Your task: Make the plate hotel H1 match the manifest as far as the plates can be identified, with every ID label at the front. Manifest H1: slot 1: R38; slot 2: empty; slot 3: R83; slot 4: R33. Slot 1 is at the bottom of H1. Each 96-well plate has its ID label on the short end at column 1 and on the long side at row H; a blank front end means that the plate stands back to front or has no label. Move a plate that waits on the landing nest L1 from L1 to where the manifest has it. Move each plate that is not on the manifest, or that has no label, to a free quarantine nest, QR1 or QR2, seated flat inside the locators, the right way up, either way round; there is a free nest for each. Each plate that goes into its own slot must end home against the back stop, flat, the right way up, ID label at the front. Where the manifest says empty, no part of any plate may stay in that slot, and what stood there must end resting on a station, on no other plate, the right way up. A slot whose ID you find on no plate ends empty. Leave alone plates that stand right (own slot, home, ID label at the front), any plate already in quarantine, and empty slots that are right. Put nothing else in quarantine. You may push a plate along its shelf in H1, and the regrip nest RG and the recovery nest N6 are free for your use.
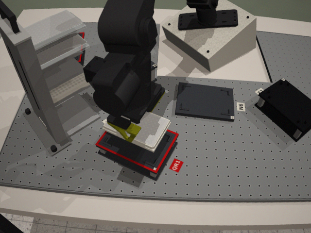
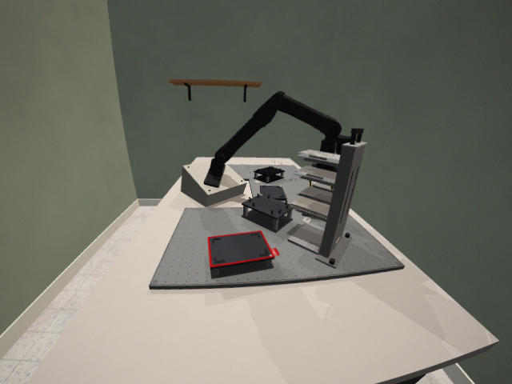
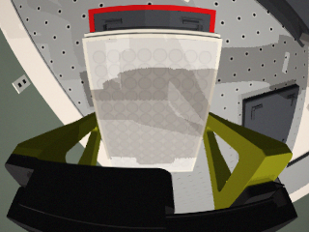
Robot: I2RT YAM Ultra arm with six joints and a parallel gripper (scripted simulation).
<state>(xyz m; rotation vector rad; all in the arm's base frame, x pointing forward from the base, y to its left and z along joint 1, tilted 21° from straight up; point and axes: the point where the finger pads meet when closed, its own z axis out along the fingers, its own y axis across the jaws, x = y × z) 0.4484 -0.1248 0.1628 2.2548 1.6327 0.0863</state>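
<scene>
Right now my hand is 7 cm above the red-framed quarantine nest QR1. Round my hand: black regrip nest RG (23 cm behind, 8 cm to the right, 5 cm below); plate hotel H1 (25 cm to the right, 6 cm above, 4 cm behind); flat nest N6 (18 cm behind, 16 cm to the left, 10 cm below).
</scene>
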